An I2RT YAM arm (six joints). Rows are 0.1 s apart.
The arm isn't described. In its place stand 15 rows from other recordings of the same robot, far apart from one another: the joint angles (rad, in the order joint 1, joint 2, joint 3, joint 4, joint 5, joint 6), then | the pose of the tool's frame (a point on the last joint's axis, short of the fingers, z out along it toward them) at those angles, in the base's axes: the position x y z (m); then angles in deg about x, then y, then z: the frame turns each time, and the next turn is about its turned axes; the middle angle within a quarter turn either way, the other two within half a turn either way.
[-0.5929 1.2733 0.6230 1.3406 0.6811 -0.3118] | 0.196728, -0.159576, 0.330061, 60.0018, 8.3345, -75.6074
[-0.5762 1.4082 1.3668 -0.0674 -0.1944 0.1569] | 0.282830, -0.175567, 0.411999, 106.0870, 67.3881, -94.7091
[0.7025 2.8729 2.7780 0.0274 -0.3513 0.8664] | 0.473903, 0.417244, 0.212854, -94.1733, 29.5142, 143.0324
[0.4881 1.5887 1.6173 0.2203 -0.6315 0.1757] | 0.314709, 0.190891, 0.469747, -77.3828, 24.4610, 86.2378
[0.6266 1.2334 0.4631 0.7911 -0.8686 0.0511] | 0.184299, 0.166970, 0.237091, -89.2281, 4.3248, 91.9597
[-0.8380 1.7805 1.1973 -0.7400 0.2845 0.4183] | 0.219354, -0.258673, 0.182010, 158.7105, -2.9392, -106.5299
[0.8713 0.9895 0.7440 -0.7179 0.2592 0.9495] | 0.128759, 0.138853, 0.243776, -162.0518, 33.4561, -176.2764
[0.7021 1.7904 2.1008 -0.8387 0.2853 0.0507] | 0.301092, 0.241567, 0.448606, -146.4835, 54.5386, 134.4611
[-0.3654 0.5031 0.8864 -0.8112 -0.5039 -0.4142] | 0.089439, -0.015813, 0.344416, -155.4131, 66.4458, 142.1614
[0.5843 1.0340 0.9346 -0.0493 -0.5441 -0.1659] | 0.188386, 0.146680, 0.360285, -98.0300, 24.8492, 88.3216
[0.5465 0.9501 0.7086 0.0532 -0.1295 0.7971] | 0.190749, 0.121414, 0.307463, -106.7548, 49.9165, 150.0514
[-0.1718 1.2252 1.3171 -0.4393 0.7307 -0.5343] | 0.255592, -0.068462, 0.409903, 108.0658, 35.1568, -144.8360
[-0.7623 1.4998 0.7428 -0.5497 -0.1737 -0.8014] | 0.184365, -0.167532, 0.146916, 176.8360, 17.7766, 176.9295
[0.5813 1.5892 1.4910 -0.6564 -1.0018 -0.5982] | 0.269730, 0.213106, 0.349319, -111.8670, -7.7318, 91.0173
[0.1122 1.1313 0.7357 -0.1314 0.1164 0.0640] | 0.250274, 0.024039, 0.258364, 177.7888, 60.0059, -177.6465
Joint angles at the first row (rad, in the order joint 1, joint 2, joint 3, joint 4, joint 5, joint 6):
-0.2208 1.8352 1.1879 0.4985 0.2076 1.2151
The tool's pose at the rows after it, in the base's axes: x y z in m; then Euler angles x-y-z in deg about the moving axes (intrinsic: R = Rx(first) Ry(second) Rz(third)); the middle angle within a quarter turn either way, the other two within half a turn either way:
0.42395, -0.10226, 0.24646, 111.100, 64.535, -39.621
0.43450, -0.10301, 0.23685, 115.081, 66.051, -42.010
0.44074, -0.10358, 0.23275, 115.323, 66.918, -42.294
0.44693, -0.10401, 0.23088, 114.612, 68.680, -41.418
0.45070, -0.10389, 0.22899, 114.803, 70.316, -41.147
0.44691, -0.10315, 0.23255, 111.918, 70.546, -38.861
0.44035, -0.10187, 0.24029, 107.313, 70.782, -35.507
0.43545, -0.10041, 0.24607, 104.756, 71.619, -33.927
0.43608, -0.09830, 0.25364, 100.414, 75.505, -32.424
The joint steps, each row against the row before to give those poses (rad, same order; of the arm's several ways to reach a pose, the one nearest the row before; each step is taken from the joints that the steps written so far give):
-0.0001 0.0349 0.0252 0.0000 -0.0128 0.0303
0.0008 0.0488 0.0328 -0.0007 -0.0349 0.0246
0.0007 0.0282 0.0196 0.0135 -0.0137 -0.0018
0.0001 0.0256 0.0206 0.0222 -0.0260 0.0016
-0.0001 0.0166 0.0109 0.0164 -0.0265 0.0067
0.0000 -0.0168 -0.0172 0.0175 0.0028 -0.0092
0.0000 -0.0319 -0.0245 0.0192 0.0049 -0.0199
0.0000 -0.0245 -0.0175 0.0110 -0.0102 -0.0164
0.0000 -0.0066 0.0069 0.0219 -0.0616 -0.0487

